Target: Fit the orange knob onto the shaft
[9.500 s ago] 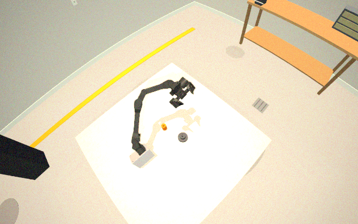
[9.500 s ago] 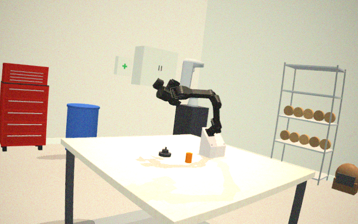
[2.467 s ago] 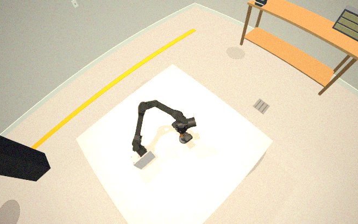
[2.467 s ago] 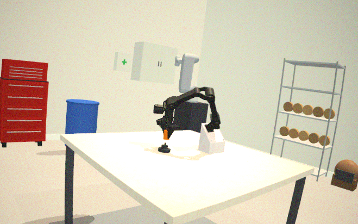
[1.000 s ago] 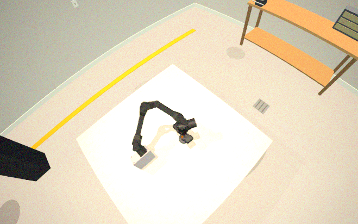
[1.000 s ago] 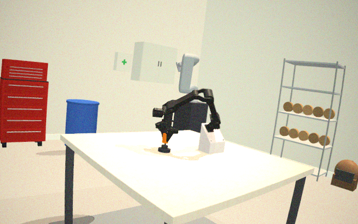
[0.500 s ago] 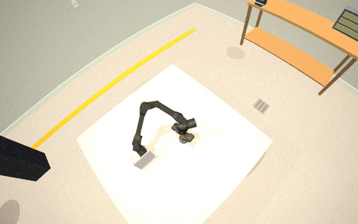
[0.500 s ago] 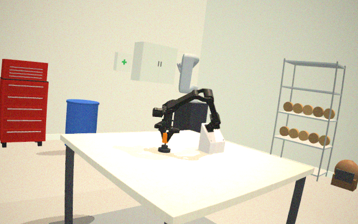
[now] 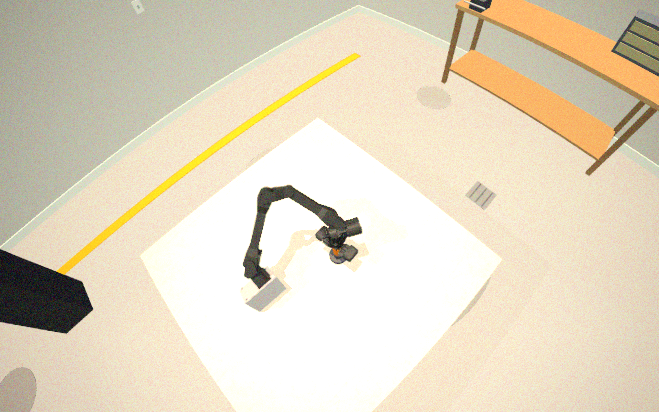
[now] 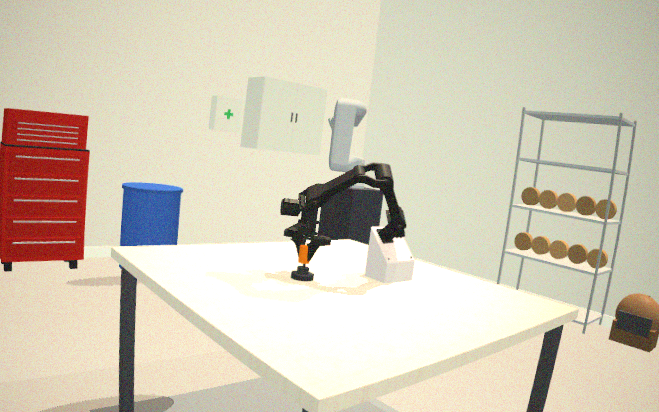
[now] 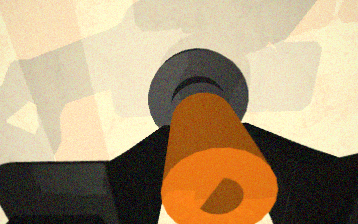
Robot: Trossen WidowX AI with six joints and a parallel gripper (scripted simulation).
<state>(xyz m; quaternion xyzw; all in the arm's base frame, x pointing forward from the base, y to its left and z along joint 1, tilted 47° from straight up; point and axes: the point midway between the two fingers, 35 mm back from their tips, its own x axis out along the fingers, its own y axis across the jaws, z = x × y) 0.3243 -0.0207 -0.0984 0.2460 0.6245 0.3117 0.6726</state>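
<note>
Now: the orange knob 20 mm above my gripper tip. Round my gripper tip: dark shaft 40 mm below.
</note>
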